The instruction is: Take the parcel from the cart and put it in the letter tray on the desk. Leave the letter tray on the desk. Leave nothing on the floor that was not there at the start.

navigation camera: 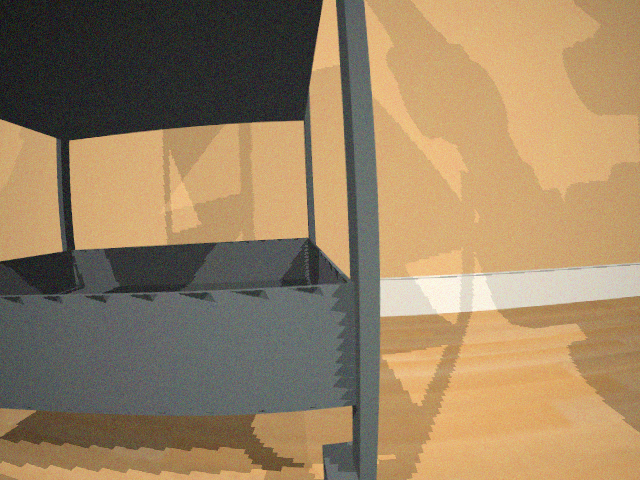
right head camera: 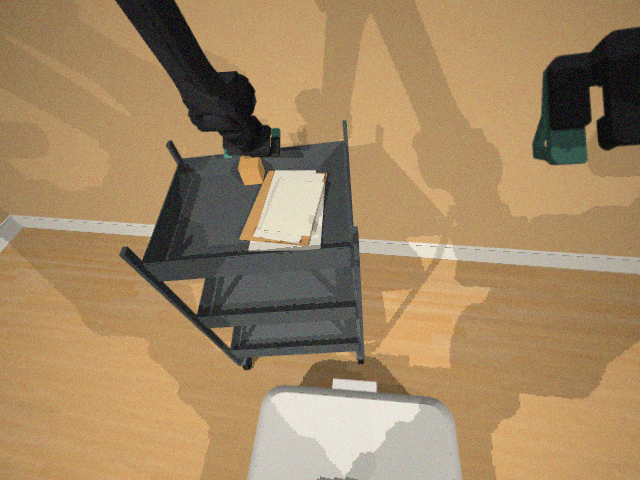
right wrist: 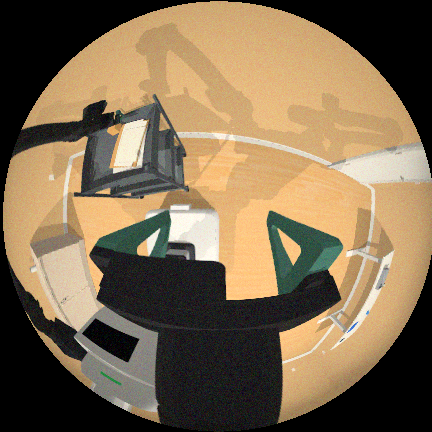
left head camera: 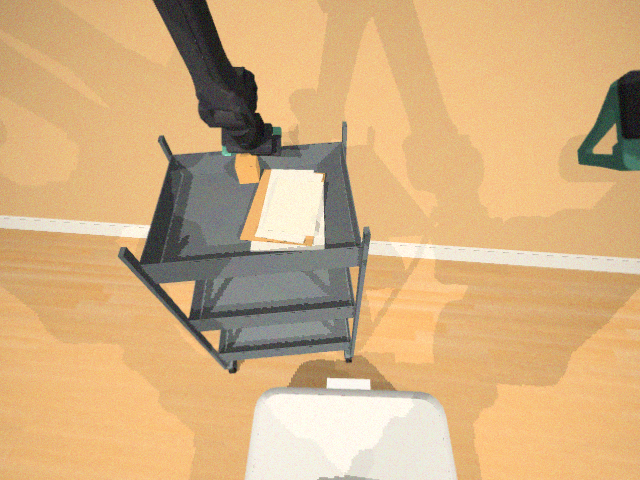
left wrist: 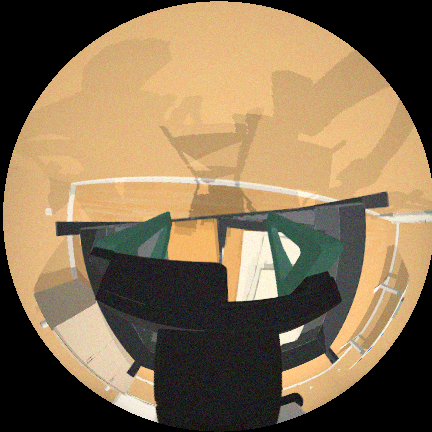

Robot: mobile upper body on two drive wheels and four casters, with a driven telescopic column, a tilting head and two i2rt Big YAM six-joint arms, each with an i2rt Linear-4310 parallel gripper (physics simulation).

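Places are measured from the left arm's base along level axes (x ahead, y right, z down), in centimetres.
Where they show: left gripper, between the fingertips: (right head camera: 260, 151) (right wrist: 116, 118) (left head camera: 257, 149) (left wrist: 218, 216); right gripper, between the fingertips: (right head camera: 598, 146) (right wrist: 218, 215) (left head camera: 635, 154).
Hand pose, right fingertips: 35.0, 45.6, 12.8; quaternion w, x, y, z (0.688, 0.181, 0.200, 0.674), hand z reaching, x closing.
Observation:
Things, the pixels of their centre, and the offset from my right fingertips, as dx, dy, dz. "spot": a spot on its surface instead. Level surfaces: height alone.
- small orange box, middle of its body: (left wrist: 195, 241) (left head camera: 248, 168) (right head camera: 251, 170) (right wrist: 113, 127) +39.2, -49.7, +35.5
- parcel, a spot on its surface: (left wrist: 192, 245) spot: +39.3, -49.4, +32.7
- orange folder with white papers, middle of its body: (left wrist: 282, 314) (left head camera: 294, 205) (right head camera: 294, 206) (right wrist: 129, 143) +27.1, -36.7, +36.3
- white table, height of its surface: dz +32.6
The parcel, a small orange box (left head camera: 247, 169) (right head camera: 251, 171) (right wrist: 114, 131), sits on the top shelf of the dark grey cart (left head camera: 258, 264) (right head camera: 248, 265) (navigation camera: 180, 351), near its far rim. My left gripper (left head camera: 251, 146) (right head camera: 251, 146) (left wrist: 218, 216) is open and points down above the far rim, close by the parcel. In the left wrist view the parcel (left wrist: 192, 245) shows between the open fingers, nearer the left one. My right gripper (right wrist: 218, 215) is open and empty, well off to the right of the cart. The letter tray cannot be made out.
An orange folder with white papers (left head camera: 289, 206) (right head camera: 292, 206) lies on the cart beside the parcel. My white base (left head camera: 351, 434) stands in front. In the right wrist view, a beige cabinet (right wrist: 67, 280) is at the left and a white table (right wrist: 372, 295) with small blue things at the right.

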